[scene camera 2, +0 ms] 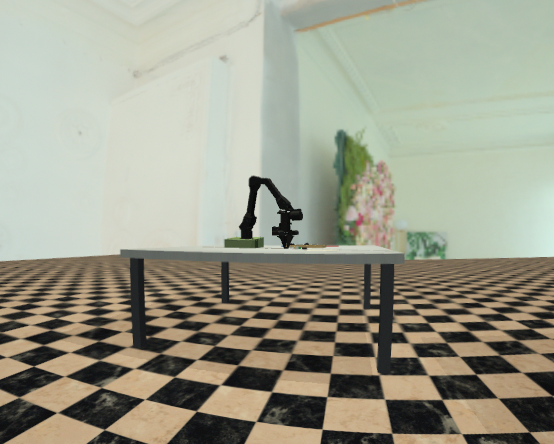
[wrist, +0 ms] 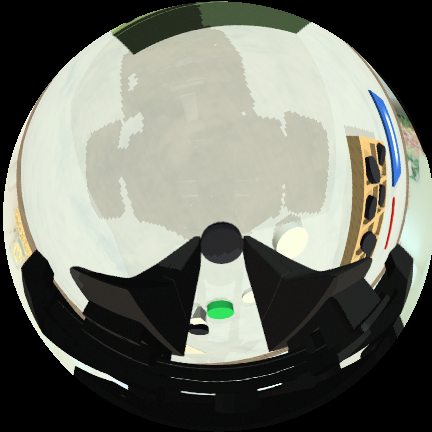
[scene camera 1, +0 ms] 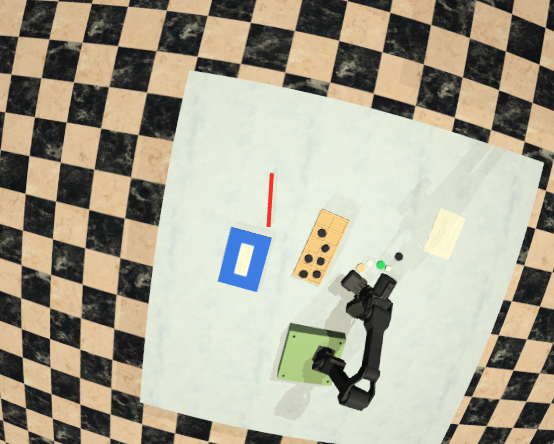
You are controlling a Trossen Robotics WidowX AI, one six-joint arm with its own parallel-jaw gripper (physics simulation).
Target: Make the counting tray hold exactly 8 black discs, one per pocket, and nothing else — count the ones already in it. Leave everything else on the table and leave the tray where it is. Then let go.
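The tan counting tray [scene camera 1: 338, 224] [wrist: 356, 200] has two columns of pockets. Several pockets hold one black disc each; both pockets at the end away from the green base are empty, as are the second row's right pocket and the third row's left pocket in scene camera 1. My gripper [scene camera 2: 286, 246] [wrist: 221, 241] is shut on a black disc [wrist: 222, 245], low over the table beside the tray; whether the disc touches the table is unclear. Another black disc [scene camera 1: 398, 256] [wrist: 199, 329] lies loose beyond the gripper. In scene camera 1 the hand hides my fingertips.
Near the gripper lie a green disc [scene camera 1: 381, 265] [wrist: 220, 310], a tan disc [scene camera 1: 361, 268], a small cream disc [scene camera 1: 370, 263], a pale cube [scene camera 1: 388, 268] and a cream disc [wrist: 291, 241]. A blue panel [scene camera 1: 225, 260], red bar [scene camera 1: 270, 200], paper sheet [scene camera 1: 445, 234] and green base [scene camera 1: 300, 357] are around.
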